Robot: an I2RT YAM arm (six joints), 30 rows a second.
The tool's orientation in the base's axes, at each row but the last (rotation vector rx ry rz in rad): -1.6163, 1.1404, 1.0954; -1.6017, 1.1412, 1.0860; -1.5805, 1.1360, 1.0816; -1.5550, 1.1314, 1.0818; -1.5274, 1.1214, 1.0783; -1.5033, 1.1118, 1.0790; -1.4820, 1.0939, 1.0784; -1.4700, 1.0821, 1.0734; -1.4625, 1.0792, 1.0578; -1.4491, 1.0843, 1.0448; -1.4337, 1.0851, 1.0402; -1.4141, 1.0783, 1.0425; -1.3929, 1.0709, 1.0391
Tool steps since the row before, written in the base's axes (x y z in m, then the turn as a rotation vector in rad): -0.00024, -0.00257, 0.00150, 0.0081, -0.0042, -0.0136; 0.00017, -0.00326, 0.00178, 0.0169, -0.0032, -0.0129; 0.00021, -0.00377, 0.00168, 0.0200, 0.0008, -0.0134; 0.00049, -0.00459, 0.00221, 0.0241, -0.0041, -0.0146; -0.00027, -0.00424, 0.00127, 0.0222, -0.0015, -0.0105; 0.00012, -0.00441, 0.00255, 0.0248, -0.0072, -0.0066; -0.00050, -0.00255, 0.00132, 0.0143, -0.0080, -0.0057; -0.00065, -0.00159, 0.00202, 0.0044, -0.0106, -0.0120; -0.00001, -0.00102, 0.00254, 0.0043, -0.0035, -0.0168; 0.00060, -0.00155, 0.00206, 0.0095, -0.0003, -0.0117; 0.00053, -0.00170, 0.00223, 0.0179, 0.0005, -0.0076; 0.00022, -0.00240, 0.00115, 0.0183, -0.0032, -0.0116; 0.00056, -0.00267, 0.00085, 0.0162, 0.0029, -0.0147
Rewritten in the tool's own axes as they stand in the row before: -0.00092, 0.00057, -0.00278, 0.0155, -0.0048, -0.0020; -0.00098, 0.00023, -0.00358, 0.0164, -0.0136, -0.0027; -0.00082, 0.00024, -0.00404, 0.0167, -0.0173, 0.0008; -0.00120, -0.00004, -0.00498, 0.0196, -0.0202, -0.0042; -0.00060, 0.00070, -0.00434, 0.0148, -0.0195, -0.0022; -0.00182, 0.00005, -0.00476, 0.0124, -0.0219, -0.0087; -0.00108, 0.00057, -0.00265, 0.0094, -0.0118, -0.0086; -0.00193, 0.00042, -0.00177, 0.0137, -0.0006, -0.0093; -0.00236, -0.00041, -0.00133, 0.0176, -0.0003, -0.0017; -0.00170, -0.00088, -0.00183, 0.0135, -0.0067, 0.0005; -0.00188, -0.00086, -0.00197, 0.0113, -0.0158, 0.0003; -0.00087, -0.00030, -0.00251, 0.0156, -0.0151, -0.0030; -0.00052, -0.00059, -0.00275, 0.0177, -0.0127, 0.0034
